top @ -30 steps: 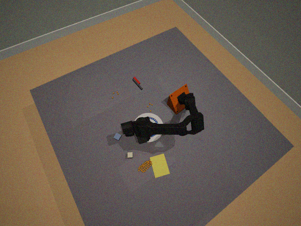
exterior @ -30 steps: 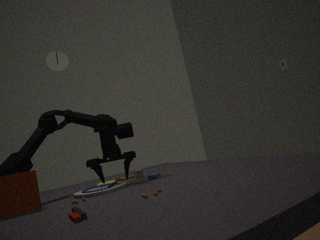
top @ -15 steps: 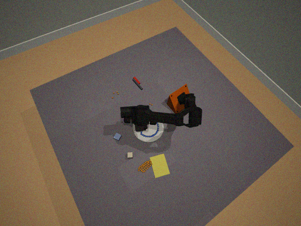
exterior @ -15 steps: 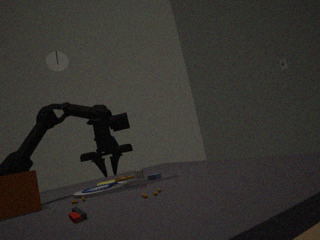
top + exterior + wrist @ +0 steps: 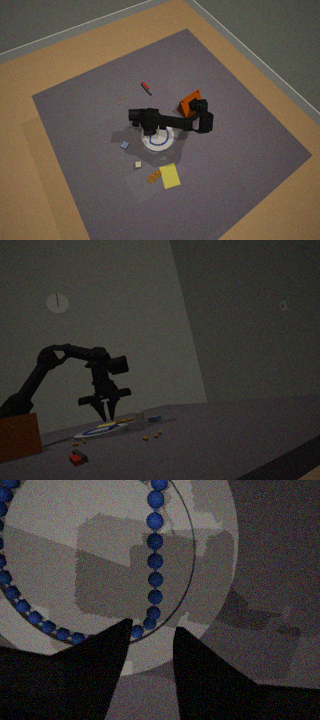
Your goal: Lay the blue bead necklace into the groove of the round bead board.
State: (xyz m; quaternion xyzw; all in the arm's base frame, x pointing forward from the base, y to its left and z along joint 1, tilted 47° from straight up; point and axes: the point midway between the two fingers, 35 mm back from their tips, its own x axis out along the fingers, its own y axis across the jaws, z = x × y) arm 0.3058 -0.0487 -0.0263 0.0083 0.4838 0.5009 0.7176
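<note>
My gripper tip is 60 mm to the right of the round white bead board, 30 mm above it and 20 mm past it. Round my gripper tip: cream cube: 180 mm ahead, 130 mm to the left, 30 mm below; then yellow sheet: 280 mm to the left, 80 mm ahead, 40 mm below; then light blue cube: 180 mm ahead, 30 mm below, 10 mm to the right.
</note>
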